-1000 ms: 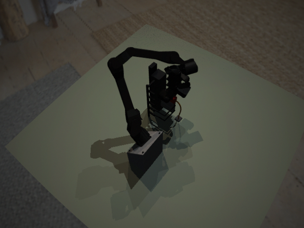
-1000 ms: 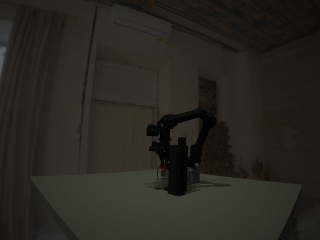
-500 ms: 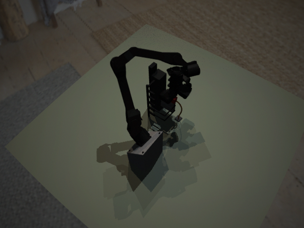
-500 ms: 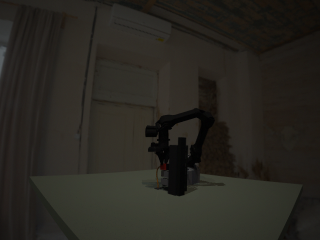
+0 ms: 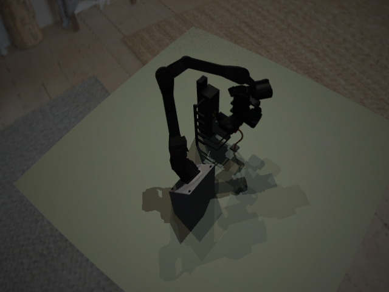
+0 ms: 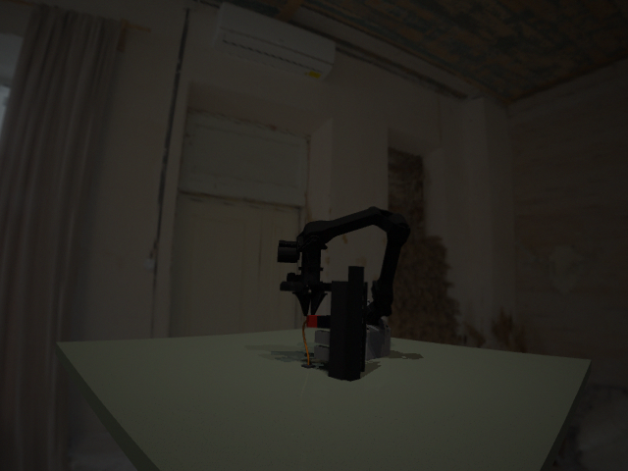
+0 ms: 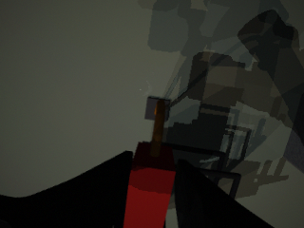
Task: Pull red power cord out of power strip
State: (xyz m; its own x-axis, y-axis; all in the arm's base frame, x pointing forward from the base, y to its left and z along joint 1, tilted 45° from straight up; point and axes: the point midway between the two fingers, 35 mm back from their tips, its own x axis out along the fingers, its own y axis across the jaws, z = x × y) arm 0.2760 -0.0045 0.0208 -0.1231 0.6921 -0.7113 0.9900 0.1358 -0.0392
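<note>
My gripper tip is now 40 mm to the right of the red plug and 10 mm past it. Also, from my gripper tip: dark anchor block 150 mm below, 10 mm to the left; black post 180 mm to the left, 10 mm behind.
</note>
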